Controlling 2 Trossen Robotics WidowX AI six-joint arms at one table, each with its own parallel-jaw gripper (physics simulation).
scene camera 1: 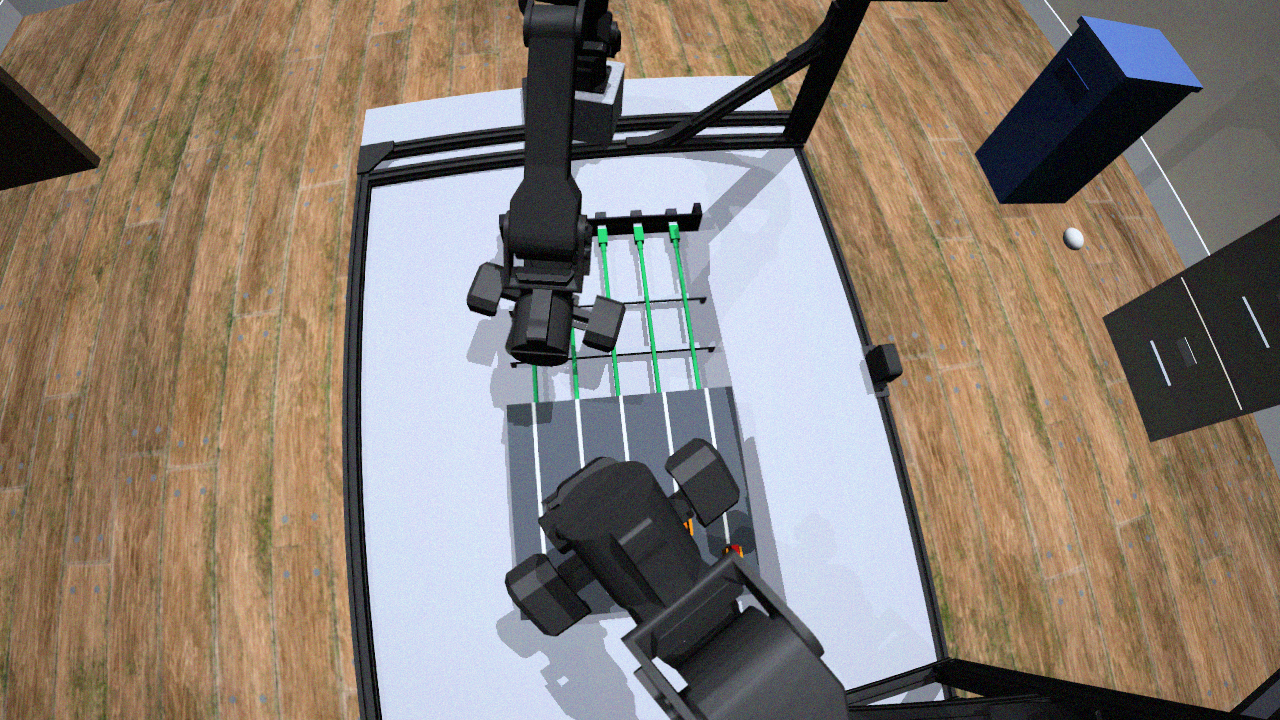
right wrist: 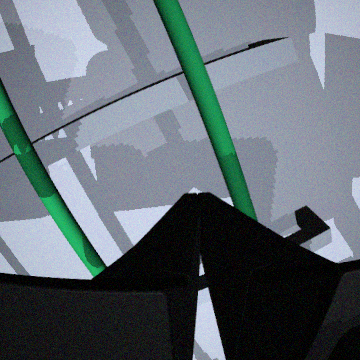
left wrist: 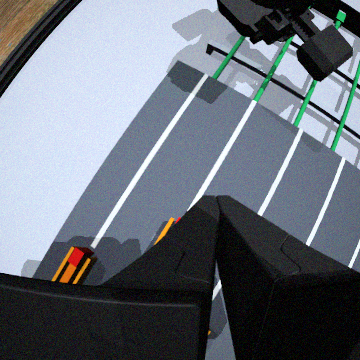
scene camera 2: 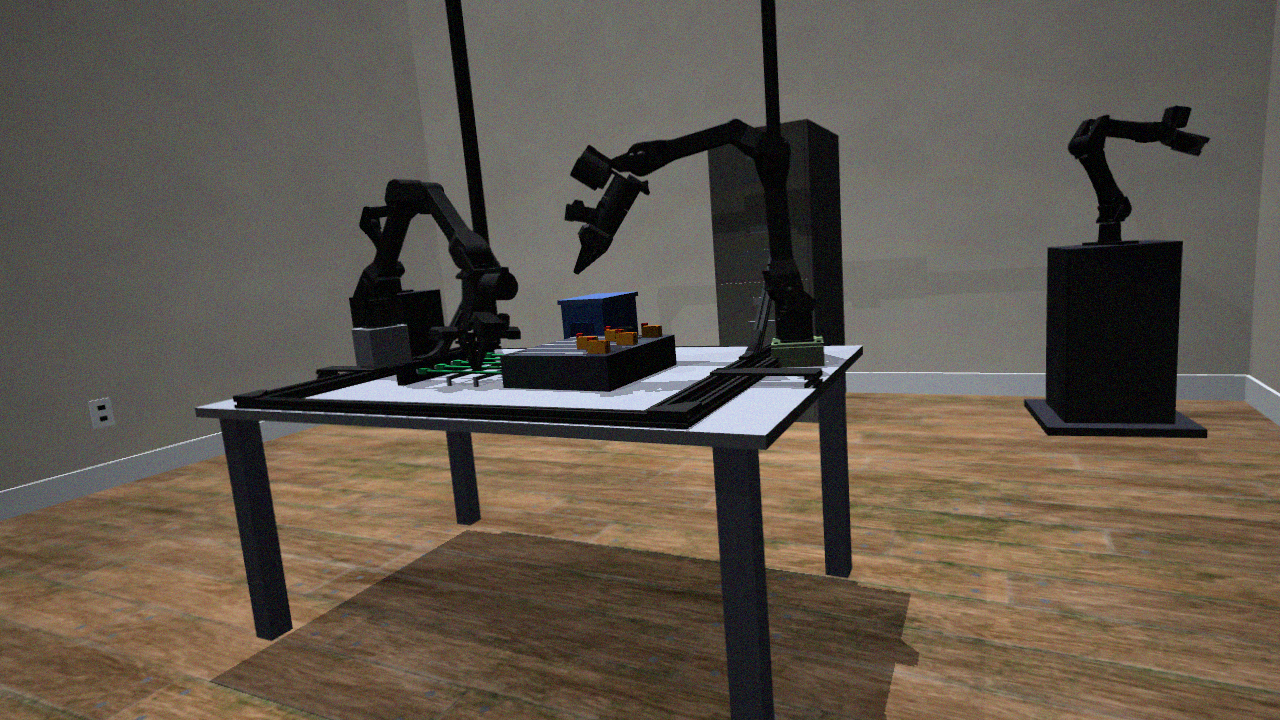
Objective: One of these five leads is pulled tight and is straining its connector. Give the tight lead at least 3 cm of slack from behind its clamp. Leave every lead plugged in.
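Frame: origin at the left arm's base, x ahead, y left, z up, level; millimetres.
Seen in the pictures: left gripper, fingertip midpoint: (left wrist: 213, 208) (scene camera 2: 575, 273); right gripper, fingertip midpoint: (right wrist: 196, 205) (scene camera 2: 476, 373); left arm's base, link origin: (scene camera 2: 797, 340); right arm's base, link origin: (scene camera 1: 587, 77) (scene camera 2: 379, 326).
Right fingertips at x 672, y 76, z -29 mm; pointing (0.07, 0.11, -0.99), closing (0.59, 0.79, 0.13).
Observation:
Offsets run from my right fingertips to a thing's top centre. "*": to the spot under its first point. Level surfaces: height alone.
Several green leads (scene camera 1: 652, 336) (left wrist: 237, 52) run from a black connector rail @(* dx +102, dy -212, dz +12 mm) (scene camera 1: 657, 221) over two thin black rods to a dark grey block @(* dx -163, dy -16, dz +48 mm) (scene camera 1: 599, 429) (scene camera 2: 554, 371) (left wrist: 200, 135), where white lines continue. Three green connectors @(* dx +90, dy -176, dz +12 mm) (scene camera 1: 638, 234) show at the rail; my right arm hides the others. Orange clamps with red parts (scene camera 1: 733, 549) (scene camera 2: 624, 337) (left wrist: 72, 265) sit on the block. My right gripper (scene camera 2: 476, 360) (right wrist: 196, 205) is shut and empty, low between two leads @(* dx -28, dy +21, dz +8 mm) (right wrist: 200, 100) near the rods. My left gripper (scene camera 2: 580, 269) (left wrist: 213, 208) is shut and empty, high above the block. Which lead is tight I cannot tell.
A black frame (scene camera 1: 356, 358) borders the white table @(dz -18 mm) (scene camera 1: 429, 537). A pale grey box (scene camera 1: 601, 116) (scene camera 2: 381, 345) stands by the right arm's base. A small black device (scene camera 1: 883, 362) is on the frame's right side. The left arm covers much of the block in scene camera 1.

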